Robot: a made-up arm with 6 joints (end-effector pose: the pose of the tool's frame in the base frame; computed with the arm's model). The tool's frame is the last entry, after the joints.
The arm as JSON. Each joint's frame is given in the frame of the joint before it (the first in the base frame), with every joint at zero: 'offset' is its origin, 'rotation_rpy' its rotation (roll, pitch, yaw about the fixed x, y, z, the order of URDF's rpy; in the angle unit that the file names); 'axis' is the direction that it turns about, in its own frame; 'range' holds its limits. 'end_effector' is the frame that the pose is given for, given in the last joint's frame.
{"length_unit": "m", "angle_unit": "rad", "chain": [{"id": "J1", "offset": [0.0, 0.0, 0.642], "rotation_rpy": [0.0, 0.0, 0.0], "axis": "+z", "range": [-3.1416, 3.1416]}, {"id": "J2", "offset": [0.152, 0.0, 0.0], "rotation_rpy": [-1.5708, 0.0, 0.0], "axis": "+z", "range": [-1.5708, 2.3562]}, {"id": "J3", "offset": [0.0, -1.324, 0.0], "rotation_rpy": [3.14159, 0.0, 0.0], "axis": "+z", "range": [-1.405, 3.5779]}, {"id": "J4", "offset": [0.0, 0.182, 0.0], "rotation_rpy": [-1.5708, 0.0, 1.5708], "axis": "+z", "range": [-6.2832, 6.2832]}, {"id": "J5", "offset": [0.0, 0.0, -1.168], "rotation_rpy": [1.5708, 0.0, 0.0], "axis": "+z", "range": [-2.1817, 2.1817]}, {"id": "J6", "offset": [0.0, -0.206, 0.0], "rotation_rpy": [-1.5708, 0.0, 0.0], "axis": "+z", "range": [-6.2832, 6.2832]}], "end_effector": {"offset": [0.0, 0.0, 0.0], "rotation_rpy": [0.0, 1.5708, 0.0]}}
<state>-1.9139 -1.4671 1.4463 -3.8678 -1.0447 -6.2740</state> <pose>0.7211 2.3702 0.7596 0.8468 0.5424 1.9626</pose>
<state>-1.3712 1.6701 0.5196 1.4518 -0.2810 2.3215</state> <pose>0.3780 -2.1546 -0.6648 1.9192 1.0986 -2.0215</pose>
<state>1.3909 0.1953 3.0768 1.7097 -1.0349 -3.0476</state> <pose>0.0161 -0.8918 2.0687 -1.9585 -0.0163 -0.7316</pose>
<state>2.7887 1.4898 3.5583 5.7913 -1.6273 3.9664</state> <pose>-0.8959 0.2265 1.7649 2.0716 -0.3796 -2.9620</pose>
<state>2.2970 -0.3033 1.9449 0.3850 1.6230 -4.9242</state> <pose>0.7784 -0.9928 2.5737 1.4777 0.6697 -1.3434</pose>
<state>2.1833 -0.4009 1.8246 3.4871 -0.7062 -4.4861</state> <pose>0.7767 -1.1842 2.7244 -2.0107 -0.2338 -1.1862</pose>
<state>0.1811 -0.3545 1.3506 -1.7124 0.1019 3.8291</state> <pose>-0.6542 -0.1409 3.2203 0.3293 -1.4143 -2.2581</pose>
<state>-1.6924 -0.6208 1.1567 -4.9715 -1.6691 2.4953</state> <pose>-0.0778 0.9972 2.8157 -2.2954 0.0437 -2.9899</pose>
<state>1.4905 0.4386 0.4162 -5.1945 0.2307 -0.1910</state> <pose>0.1258 2.0837 2.0138 -0.9041 -0.0843 1.6952</pose>
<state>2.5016 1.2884 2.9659 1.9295 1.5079 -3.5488</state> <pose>-1.0683 0.5554 2.1735 0.3068 -0.1000 -2.5613</pose>
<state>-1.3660 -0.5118 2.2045 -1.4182 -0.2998 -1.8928</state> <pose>-0.3094 1.7853 2.2021 0.3104 -0.4501 1.4454</pose>
